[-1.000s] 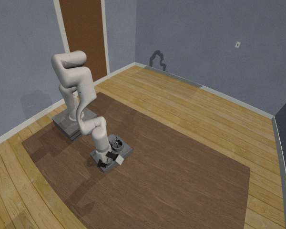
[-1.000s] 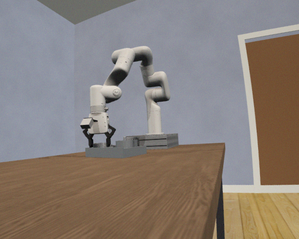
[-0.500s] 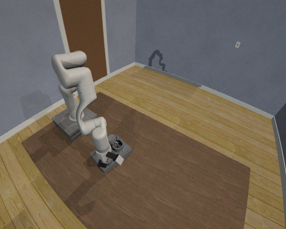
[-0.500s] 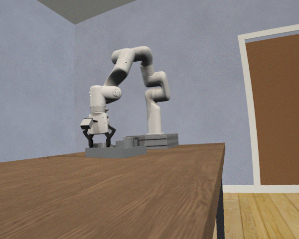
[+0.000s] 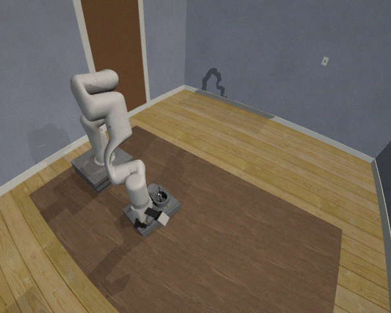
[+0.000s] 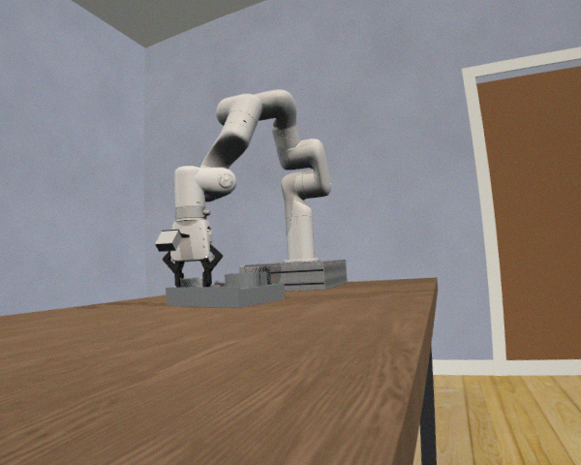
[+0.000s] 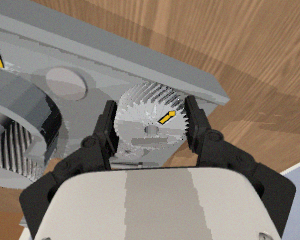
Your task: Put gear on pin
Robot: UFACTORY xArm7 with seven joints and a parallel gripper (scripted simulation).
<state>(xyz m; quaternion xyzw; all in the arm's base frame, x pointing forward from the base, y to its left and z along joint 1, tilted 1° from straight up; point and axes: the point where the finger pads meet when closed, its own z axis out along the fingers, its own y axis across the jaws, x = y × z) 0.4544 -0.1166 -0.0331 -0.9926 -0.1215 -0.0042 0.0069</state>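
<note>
Now: hand right at the gear. From my hand the other things lie so: short peg 110 mm behind, 10 mm to the left, 10 mm below.
</note>
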